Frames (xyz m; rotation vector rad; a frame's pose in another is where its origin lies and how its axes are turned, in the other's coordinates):
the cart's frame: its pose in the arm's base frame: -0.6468 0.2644 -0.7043 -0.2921 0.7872 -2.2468
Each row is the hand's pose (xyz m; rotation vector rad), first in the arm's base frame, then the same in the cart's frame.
Working: the arm's base frame: its pose in the cart's frame: -0.2906 0.0763 0.9455 0.2921 -0.7872 2.2468

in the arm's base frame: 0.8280 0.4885 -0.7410 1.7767 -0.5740 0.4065
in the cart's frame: -1.2048 0.7317 0.4895 -1.4815 -1.1135 -2.2756
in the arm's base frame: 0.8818 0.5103 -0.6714 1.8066 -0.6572 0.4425
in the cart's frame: -1.2600 0.7072 0.5571 -1.5219 -1.0891 -2.1779
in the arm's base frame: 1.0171 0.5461 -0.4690 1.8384 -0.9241 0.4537
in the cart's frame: -1.3862 0.6392 0.7571 -1.7090 -0.9885 -1.9380
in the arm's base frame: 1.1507 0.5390 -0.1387 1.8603 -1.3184 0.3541
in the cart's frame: -1.4841 0.5150 1.0764 -2.0109 -0.8688 -1.5792
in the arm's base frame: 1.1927 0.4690 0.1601 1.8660 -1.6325 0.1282
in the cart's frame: -1.4718 0.3930 1.3609 -2.3054 -0.8134 -1.2522
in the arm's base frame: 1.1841 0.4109 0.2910 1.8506 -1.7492 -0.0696
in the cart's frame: -1.4280 0.3394 1.4866 -2.4886 -0.8082 -1.1027
